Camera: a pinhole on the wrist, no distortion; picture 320 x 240 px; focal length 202.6 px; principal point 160.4 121.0 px. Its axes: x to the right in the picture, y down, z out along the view. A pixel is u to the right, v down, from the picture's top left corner.
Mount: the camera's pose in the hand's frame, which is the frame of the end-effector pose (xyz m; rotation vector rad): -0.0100 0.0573 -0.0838 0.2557 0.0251 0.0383
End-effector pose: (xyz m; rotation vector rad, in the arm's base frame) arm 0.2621 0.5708 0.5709 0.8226 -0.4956 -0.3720
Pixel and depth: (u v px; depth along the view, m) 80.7 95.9 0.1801
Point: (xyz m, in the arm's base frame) 0.1514 0.5482 0.5907
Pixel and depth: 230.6 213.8 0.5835
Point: 0.1481 0.2557 1.0760
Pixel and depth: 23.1 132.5 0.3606
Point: -0.0940 0.5118 0.6450
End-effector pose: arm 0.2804 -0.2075 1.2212 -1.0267 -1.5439 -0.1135
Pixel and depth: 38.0 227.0 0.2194
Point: 0.2141 -0.1216 1.0091
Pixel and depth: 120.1 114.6 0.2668
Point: 0.1307 -0.1458 1.1364
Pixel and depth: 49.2 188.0 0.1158
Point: 0.2836 -0.1844 1.1213
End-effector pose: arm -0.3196 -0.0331 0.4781 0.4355 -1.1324 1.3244
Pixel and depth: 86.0 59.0 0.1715
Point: -0.3017 -0.1349 0.4671
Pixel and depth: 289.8 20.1 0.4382
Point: -0.2451 -0.1700 0.9272
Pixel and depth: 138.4 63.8 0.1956
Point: -0.3104 -0.1317 0.5145
